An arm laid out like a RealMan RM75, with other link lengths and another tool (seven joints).
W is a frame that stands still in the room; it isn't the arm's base.
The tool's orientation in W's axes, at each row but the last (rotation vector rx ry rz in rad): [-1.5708, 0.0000, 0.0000]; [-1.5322, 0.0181, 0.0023]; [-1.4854, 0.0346, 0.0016]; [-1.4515, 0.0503, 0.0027]
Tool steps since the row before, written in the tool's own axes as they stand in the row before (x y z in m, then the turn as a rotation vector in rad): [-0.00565, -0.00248, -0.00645, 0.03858, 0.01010, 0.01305]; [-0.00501, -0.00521, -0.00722, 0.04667, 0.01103, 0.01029]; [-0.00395, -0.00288, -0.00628, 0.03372, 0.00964, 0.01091]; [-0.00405, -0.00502, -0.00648, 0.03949, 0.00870, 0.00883]
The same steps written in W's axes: [-0.00565, -0.00645, 0.00248, 0.03858, 0.01305, -0.01010]; [-0.00502, -0.00737, 0.00499, 0.04663, 0.01025, -0.01124]; [-0.00402, -0.00642, 0.00243, 0.03373, 0.01101, -0.00949]; [-0.00410, -0.00691, 0.00436, 0.03946, 0.00867, -0.00901]
